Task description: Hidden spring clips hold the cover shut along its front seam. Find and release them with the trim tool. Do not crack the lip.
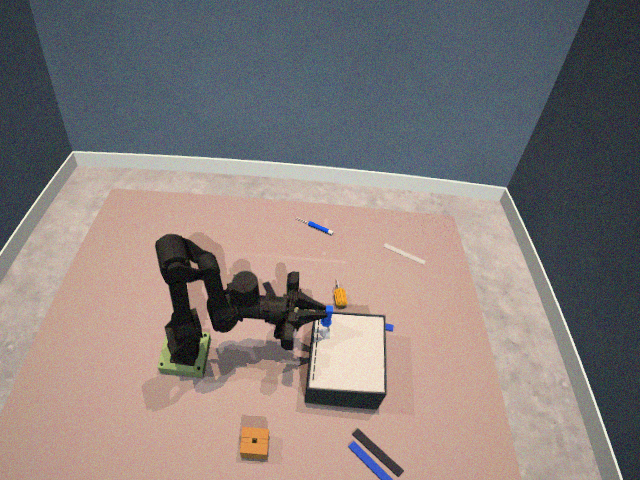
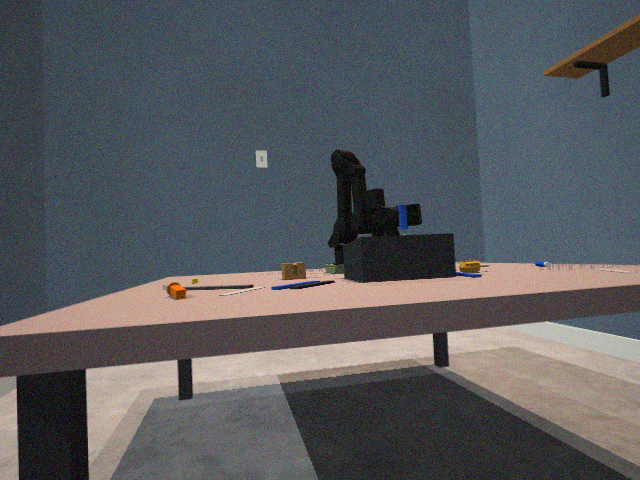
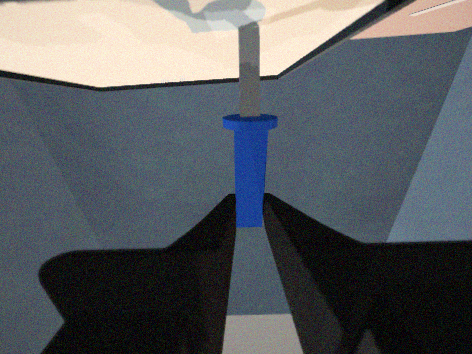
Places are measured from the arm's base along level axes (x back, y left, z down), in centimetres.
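Pixels of known places: gripper, fingertip midpoint: (image 1: 327, 312) (image 2: 401, 211) (image 3: 248, 200); arm's base at its link origin: (image 1: 184, 353) (image 2: 343, 263).
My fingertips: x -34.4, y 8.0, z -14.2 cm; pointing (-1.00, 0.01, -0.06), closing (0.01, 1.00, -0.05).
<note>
Ahead of a thing's pixels: the offset from my fingertips to its top centre. "spot": to the spot under its first point.
The box @[dx -6.4, dy -5.3, dz +7.1 cm] (image 1: 345, 398) (image 2: 403, 258) is dark, with a cream cover @[spot: dx -7.8, dy -6.8, dz +8.1 cm] (image 1: 354, 356) (image 3: 125, 45) on top. A dashed dark seam line @[spot: dx +1.8, dy -7.3, dz +8.9 cm] (image 1: 314, 356) runs along the cover's edge on the arm's side. My gripper (image 1: 327, 312) (image 3: 248, 200) is shut on the blue handle of the trim tool @[dx -0.2, dy +0.2, dz -1.7 cm] (image 1: 326, 317) (image 2: 402, 217) (image 3: 250, 165). The tool stands upright over the far end of that edge, its grey blade pointing down. A pale translucent patch @[spot: dx -0.2, dy -0.6, dz +8.7 cm] (image 3: 225, 15) lies at the blade's tip. Whether the tip touches the cover or seam is unclear. No clips can be made out.
A yellow tool @[dx -4.6, dy +18.1, dz +14.0 cm] (image 1: 340, 297) (image 2: 469, 266) and a blue piece @[dx -12.9, dy +9.1, dz +16.6 cm] (image 1: 389, 327) (image 2: 468, 274) lie beside the box. A blue-handled tool @[dx +4.6, dy +46.0, dz +15.4 cm] (image 1: 320, 227) and white strip @[dx -26.2, dy +37.8, dz +17.1 cm] (image 1: 404, 253) lie farther back. An orange block @[dx +13.6, dy -28.4, dz +12.7 cm] (image 1: 254, 442) (image 2: 293, 270), black bar @[dx -15.1, dy -27.7, dz +16.7 cm] (image 1: 377, 452) and blue bar @[dx -14.0, dy -31.1, dz +16.6 cm] (image 1: 368, 459) are nearer the front.
</note>
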